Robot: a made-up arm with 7 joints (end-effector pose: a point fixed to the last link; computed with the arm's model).
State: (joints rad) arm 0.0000 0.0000 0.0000 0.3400 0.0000 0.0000 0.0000
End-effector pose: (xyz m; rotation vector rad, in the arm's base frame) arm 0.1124 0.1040 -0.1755 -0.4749 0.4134 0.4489
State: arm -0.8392 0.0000 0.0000 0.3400 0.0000 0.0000 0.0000
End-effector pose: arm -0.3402 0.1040 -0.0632 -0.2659 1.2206 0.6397
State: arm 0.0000 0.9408 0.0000 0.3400 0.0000 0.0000 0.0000
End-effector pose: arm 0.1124 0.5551 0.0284 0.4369 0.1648 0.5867
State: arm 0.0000 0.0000 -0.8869 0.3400 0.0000 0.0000 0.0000
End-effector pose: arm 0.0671 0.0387 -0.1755 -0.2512 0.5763 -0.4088
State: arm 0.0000 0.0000 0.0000 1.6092 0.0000 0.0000 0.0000
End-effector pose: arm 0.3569 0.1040 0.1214 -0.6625 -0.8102 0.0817
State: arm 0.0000 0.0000 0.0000 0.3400 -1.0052 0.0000 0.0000
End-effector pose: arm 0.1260 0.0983 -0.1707 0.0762 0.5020 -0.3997
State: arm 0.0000 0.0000 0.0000 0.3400 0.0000 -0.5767 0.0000
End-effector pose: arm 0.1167 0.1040 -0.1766 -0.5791 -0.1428 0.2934
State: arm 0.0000 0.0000 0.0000 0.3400 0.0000 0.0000 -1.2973
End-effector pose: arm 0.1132 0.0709 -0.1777 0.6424 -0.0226 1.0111
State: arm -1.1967 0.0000 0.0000 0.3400 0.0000 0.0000 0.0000
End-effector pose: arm -0.4759 0.1040 0.0886 -0.1544 1.5626 0.7067
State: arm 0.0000 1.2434 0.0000 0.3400 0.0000 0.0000 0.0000
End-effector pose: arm 0.1124 0.6375 0.1709 0.7299 0.0756 0.6139
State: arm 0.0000 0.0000 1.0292 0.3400 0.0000 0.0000 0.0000
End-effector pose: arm 0.0810 0.1896 -0.1755 -0.6704 0.1371 1.4408
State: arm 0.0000 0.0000 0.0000 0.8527 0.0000 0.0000 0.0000
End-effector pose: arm 0.2565 0.1040 -0.0961 -0.5691 -0.0811 0.3116
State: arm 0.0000 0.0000 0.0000 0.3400 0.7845 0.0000 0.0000
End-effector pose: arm 0.1023 0.0979 -0.1791 -0.8853 0.2860 1.1164
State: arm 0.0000 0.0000 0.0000 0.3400 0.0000 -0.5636 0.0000
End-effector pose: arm 0.1166 0.1040 -0.1766 -0.5771 -0.1302 0.2972
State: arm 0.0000 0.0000 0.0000 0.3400 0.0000 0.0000 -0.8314
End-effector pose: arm 0.1112 0.0821 -0.1722 0.2347 0.1444 0.8297
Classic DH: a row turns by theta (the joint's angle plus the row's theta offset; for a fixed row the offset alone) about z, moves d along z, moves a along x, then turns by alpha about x. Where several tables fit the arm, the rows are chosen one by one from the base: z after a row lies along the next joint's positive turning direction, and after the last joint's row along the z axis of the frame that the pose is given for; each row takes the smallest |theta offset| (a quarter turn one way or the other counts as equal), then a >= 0, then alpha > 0; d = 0 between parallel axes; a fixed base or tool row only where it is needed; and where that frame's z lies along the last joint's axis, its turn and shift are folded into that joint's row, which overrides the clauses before.
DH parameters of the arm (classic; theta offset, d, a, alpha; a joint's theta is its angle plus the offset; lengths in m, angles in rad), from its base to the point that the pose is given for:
base (fixed): 0 0.388 0.012 1.5708
joint 1: -1.5708 -0.129 0.018 -1.5708
joint 2: -1.5708 0.009 0.01 1.5708
joint 3: 1.5708 -0.231 0.012 1.5708
joint 4: 0 0.031 -0.028 -1.5708
joint 5: 0 -0.318 0.004 -1.5708
joint 6: 1.5708 0.001 0.028 -1.5708
joint 7: -0.9165 0.023 -0.0021 2.126
tool (fixed): -0.8133 0.0322 0 0

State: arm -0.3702 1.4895 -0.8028 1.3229 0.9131 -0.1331 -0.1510
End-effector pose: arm 0.0994 0.4548 0.0337 0.0613 0.2341 0.0517
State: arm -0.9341 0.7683 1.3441 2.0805 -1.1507 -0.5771 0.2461
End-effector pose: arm 0.1701 0.3829 0.3775 1.6317 -0.1261 -0.8446
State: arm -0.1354 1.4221 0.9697 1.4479 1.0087 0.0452 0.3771
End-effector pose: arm 0.2496 0.4832 0.5423 -0.2156 -1.3587 -0.2327
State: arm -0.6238 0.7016 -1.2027 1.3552 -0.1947 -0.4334 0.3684
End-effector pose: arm -0.1661 0.0902 -0.0649 -0.9486 0.6899 -1.2890
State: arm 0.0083 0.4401 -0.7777 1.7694 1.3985 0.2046 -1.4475
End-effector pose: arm 0.2346 -0.0422 0.0974 -0.4842 0.1708 0.9621
